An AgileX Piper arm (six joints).
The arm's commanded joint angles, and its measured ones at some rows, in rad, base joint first. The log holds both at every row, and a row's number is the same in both.
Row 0, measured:
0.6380 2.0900 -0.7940 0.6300 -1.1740 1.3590
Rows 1 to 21, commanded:
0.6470 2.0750 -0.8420 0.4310 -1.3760 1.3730
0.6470 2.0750 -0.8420 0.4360 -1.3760 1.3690
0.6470 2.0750 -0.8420 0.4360 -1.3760 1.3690
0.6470 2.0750 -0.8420 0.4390 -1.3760 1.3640
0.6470 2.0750 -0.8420 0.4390 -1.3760 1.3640
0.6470 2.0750 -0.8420 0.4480 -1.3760 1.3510
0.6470 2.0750 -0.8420 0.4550 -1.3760 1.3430
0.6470 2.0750 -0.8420 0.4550 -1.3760 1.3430
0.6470 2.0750 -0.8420 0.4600 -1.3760 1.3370
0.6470 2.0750 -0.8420 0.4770 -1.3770 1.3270
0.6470 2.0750 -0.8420 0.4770 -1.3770 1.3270
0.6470 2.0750 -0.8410 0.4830 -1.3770 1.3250
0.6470 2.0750 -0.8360 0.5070 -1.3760 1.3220
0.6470 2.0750 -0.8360 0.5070 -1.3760 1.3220
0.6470 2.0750 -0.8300 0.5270 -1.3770 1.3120
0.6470 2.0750 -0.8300 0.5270 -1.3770 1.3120
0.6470 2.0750 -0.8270 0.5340 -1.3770 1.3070
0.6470 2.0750 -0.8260 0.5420 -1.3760 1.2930
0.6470 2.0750 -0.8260 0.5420 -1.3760 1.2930
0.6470 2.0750 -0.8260 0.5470 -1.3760 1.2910
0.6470 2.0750 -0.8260 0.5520 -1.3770 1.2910
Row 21, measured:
0.6400 2.0900 -0.7940 0.6530 -1.1750 1.3160
